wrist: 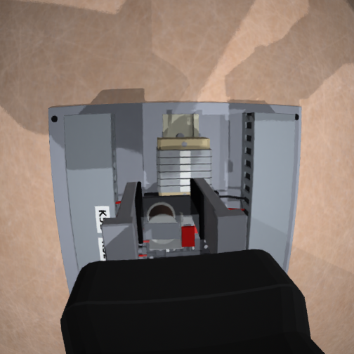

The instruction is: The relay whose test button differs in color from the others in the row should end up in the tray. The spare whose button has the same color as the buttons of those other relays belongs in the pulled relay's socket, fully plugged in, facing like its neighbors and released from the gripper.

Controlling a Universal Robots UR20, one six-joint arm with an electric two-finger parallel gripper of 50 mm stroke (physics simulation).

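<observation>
My gripper (166,198) is shut on a relay (165,230) with a clear-grey cover, a round opening on top and a red test button (188,236). The held relay is between the two grey fingers, in front of the row of sockets in the cabinet. Parts of the row with pale screws (205,246) show below and beside it. The fingers, the held relay and the black gripper body hide most of the row, so the empty socket and the relay's height over it cannot be made out. The tray does not show in this view.
The grey panel (60,150) has a raised duct (90,185) on the left and a slotted duct (274,185) on the right. Grey terminal blocks (170,170) with a beige end piece (184,144) stand on the rail beyond the fingers. A partly hidden label (101,219) is at the left.
</observation>
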